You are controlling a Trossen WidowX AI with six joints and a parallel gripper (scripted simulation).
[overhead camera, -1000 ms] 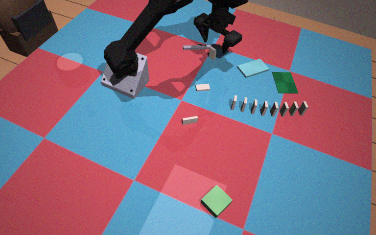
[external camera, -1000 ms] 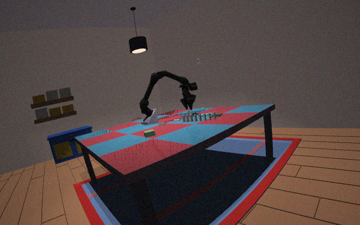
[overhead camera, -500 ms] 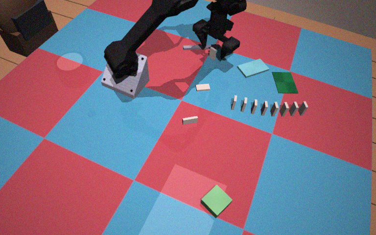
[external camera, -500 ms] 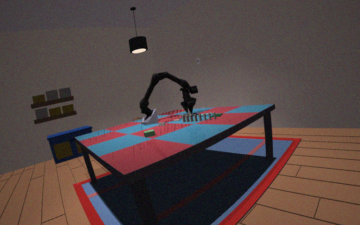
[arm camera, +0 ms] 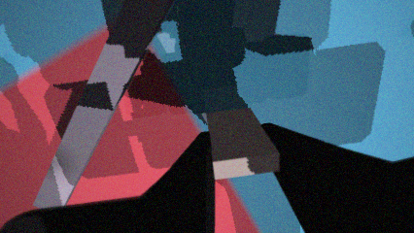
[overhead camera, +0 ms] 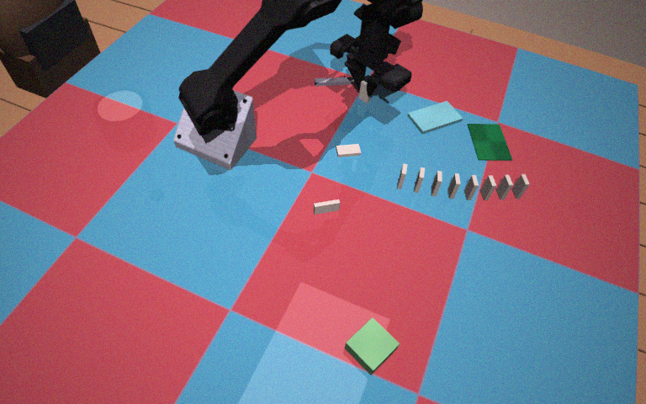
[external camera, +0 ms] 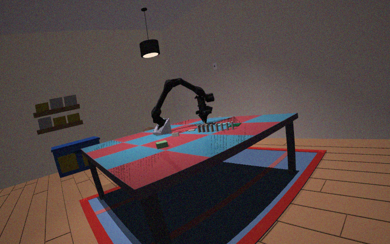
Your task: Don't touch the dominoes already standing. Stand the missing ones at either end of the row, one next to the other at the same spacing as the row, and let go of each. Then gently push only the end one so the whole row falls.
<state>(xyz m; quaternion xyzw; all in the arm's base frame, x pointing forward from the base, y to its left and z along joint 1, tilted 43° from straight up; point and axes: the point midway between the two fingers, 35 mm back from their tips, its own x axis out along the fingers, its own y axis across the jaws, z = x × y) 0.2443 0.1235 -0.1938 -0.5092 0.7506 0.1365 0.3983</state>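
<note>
The grey bar is 5 cm behind my gripper tip, 5 cm to the left of it and 2 cm below it. Also, from my gripper tip: dark green flat tile (30 cm ahead, 4 cm to the right, 2 cm below); light blue flat tile (17 cm ahead, 1 cm to the right, 2 cm below); light green block (14 cm ahead, 57 cm to the right, 1 cm below).
</note>
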